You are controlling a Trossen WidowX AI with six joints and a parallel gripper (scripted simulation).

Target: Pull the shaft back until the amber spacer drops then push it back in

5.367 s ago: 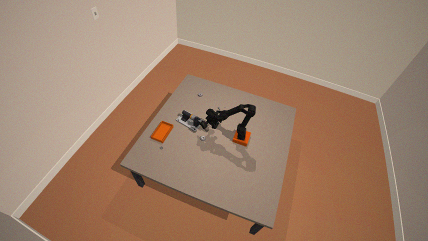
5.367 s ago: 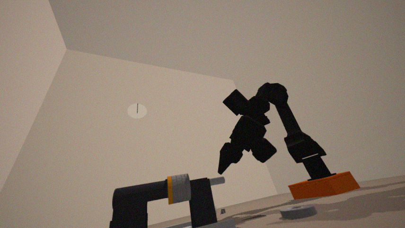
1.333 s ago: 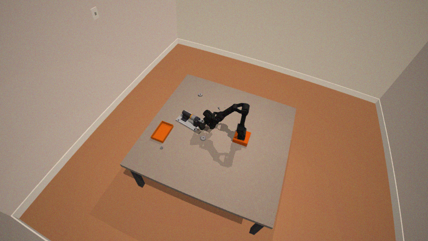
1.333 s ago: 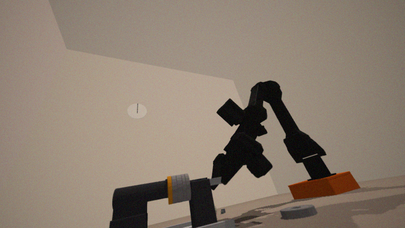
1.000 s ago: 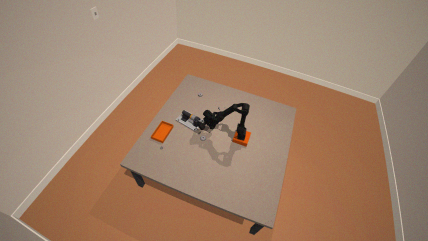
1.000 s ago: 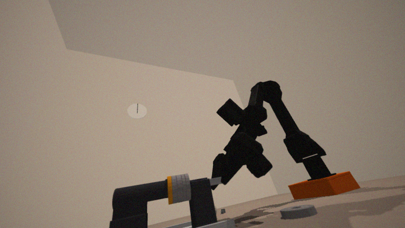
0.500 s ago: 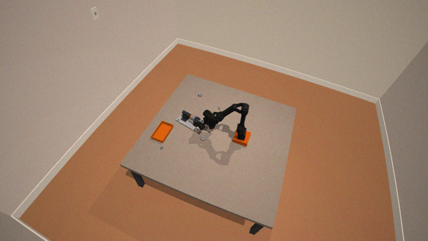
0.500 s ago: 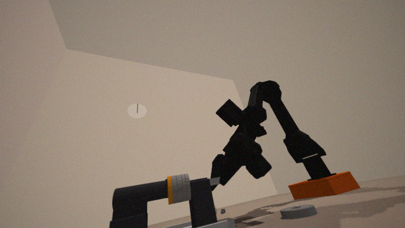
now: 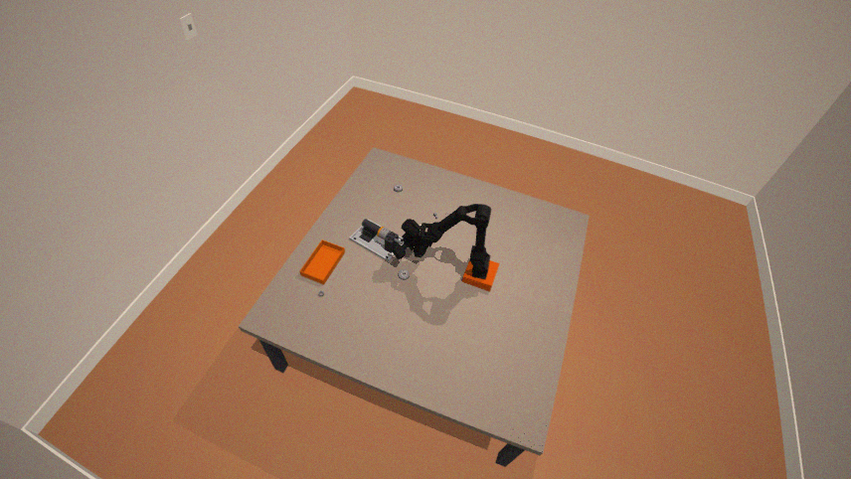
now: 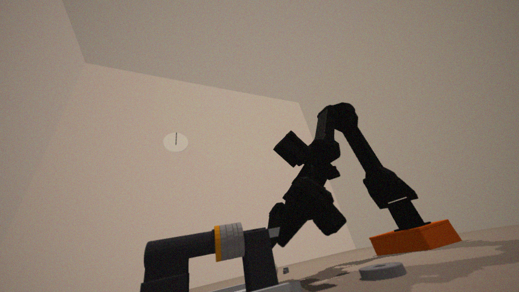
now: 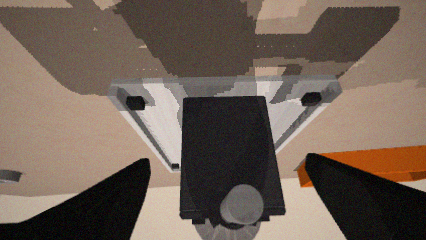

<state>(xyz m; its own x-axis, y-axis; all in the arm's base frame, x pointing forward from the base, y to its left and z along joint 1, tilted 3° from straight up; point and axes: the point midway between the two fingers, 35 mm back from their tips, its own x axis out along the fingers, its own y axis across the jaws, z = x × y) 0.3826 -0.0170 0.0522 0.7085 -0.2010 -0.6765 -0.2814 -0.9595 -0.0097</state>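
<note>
Now: gripper tip 5 cm short of the grey shaft, 1 cm to the left of it and 2 cm below it. The rest, counted from my gripper tip: amber spacer: 9 cm ahead, 2 cm to the right, 2 cm above; then orange tray: 29 cm ahead, 19 cm to the left, 5 cm below; then grey ring: 8 cm behind, 12 cm to the left, 5 cm below.
</note>
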